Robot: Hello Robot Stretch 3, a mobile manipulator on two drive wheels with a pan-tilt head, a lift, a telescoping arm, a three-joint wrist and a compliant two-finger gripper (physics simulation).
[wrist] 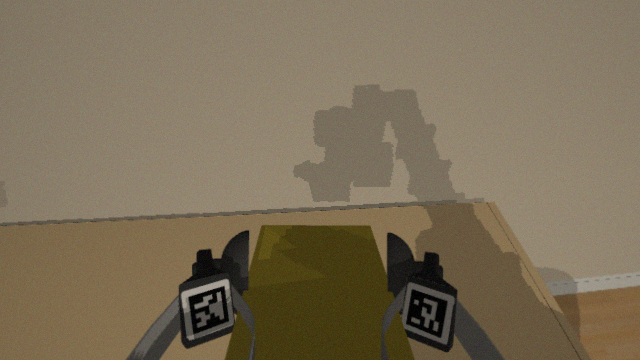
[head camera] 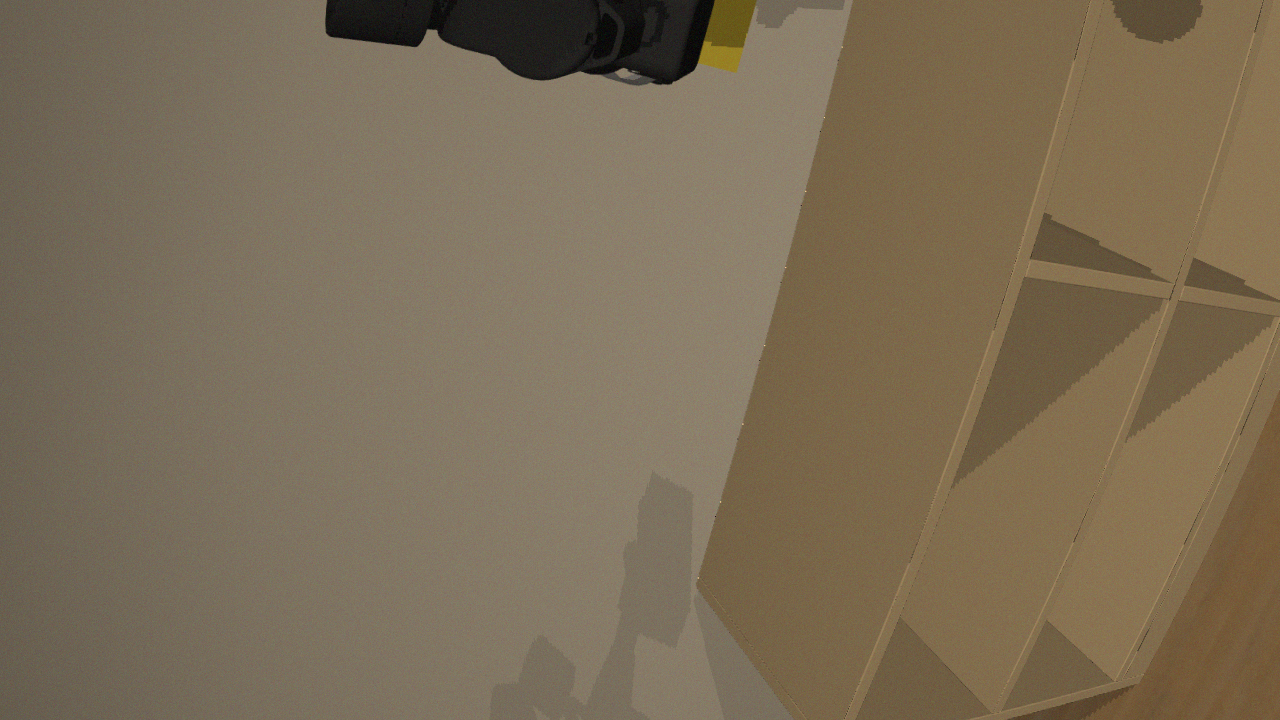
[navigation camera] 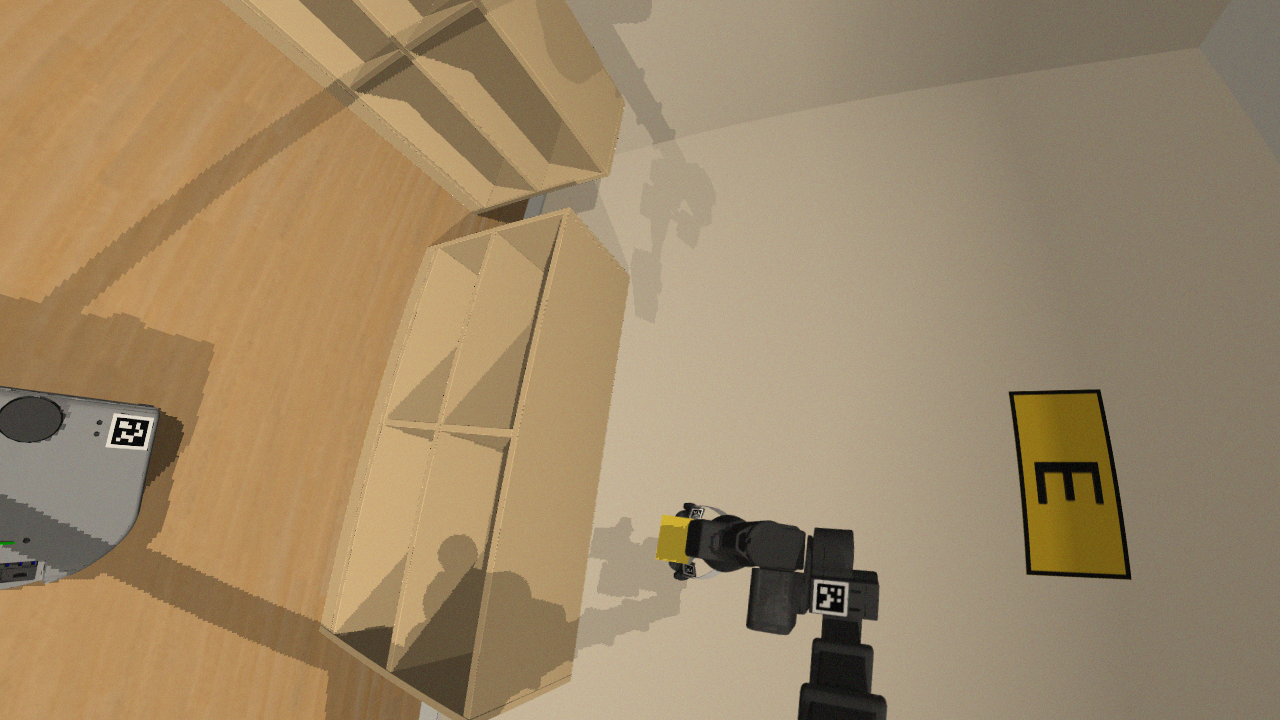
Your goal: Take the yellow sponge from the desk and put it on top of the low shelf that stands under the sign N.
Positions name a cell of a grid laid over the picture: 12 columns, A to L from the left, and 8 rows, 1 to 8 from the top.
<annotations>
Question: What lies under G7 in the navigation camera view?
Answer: My gripper.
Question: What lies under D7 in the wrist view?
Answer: My gripper.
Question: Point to a yellow sign E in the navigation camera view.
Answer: At K6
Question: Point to a yellow sponge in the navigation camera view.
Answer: At G6
</annotations>
